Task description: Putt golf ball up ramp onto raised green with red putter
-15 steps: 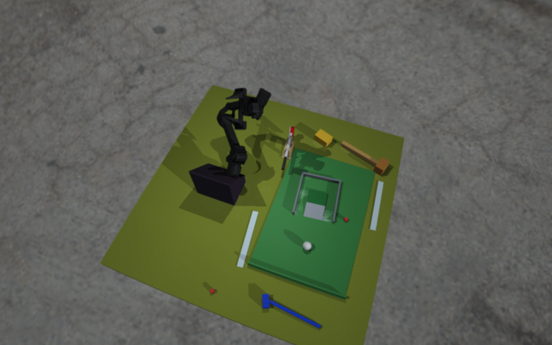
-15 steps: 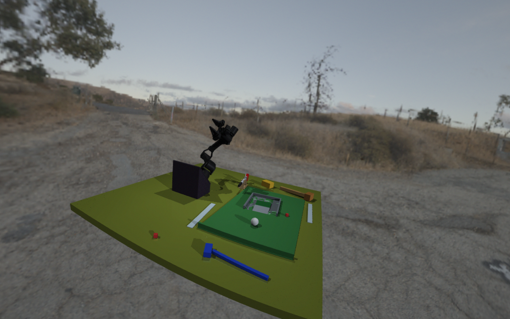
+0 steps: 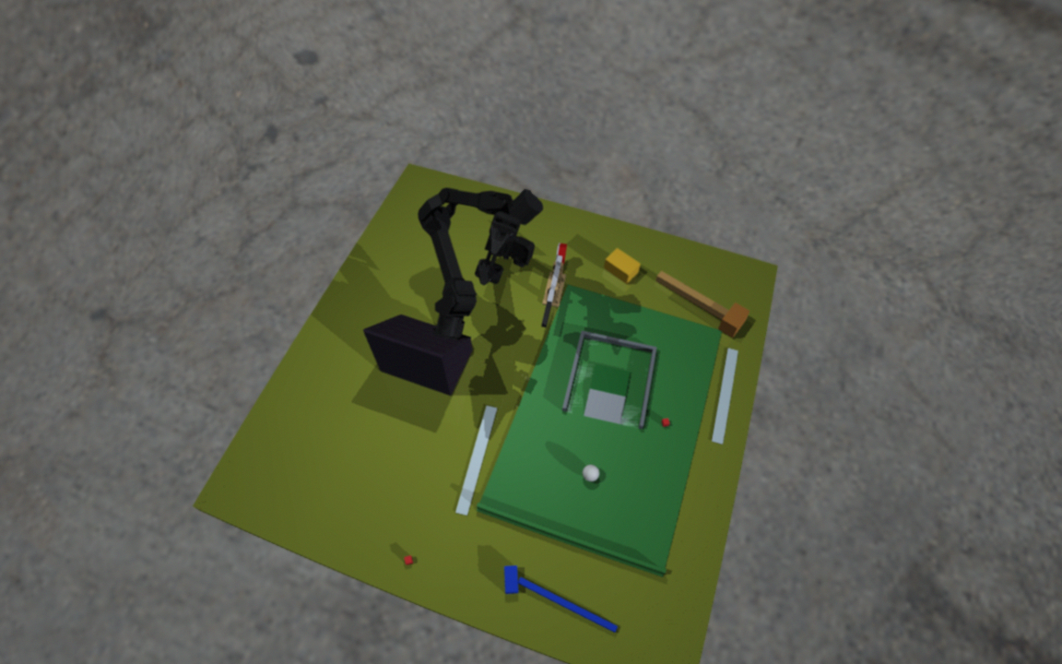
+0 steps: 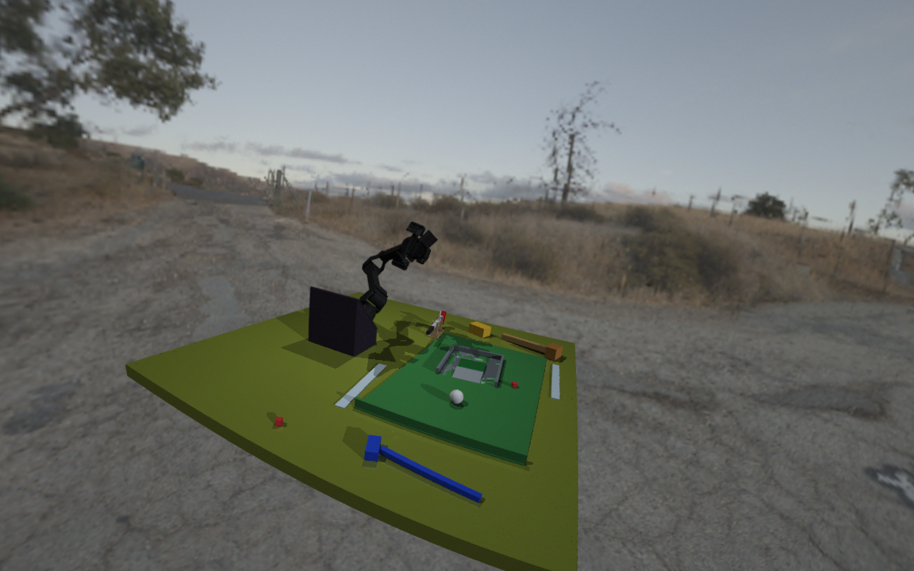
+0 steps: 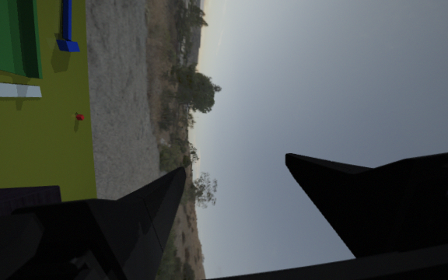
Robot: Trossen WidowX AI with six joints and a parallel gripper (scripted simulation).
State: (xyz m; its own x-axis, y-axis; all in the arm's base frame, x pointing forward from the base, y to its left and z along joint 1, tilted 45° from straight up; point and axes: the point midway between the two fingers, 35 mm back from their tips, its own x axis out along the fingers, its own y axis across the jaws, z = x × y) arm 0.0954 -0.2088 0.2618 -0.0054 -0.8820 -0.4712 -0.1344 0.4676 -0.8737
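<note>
Right now the red putter is 370 mm below my gripper tip, 270 mm to the left of it and 100 mm ahead of it. Also, from my gripper tip: white golf ball: 410 mm below, 330 mm ahead, 260 mm to the right; green mat: 430 mm below, 340 mm ahead, 80 mm to the right; yellow block: 410 mm to the left, 410 mm below, 290 mm ahead.
</note>
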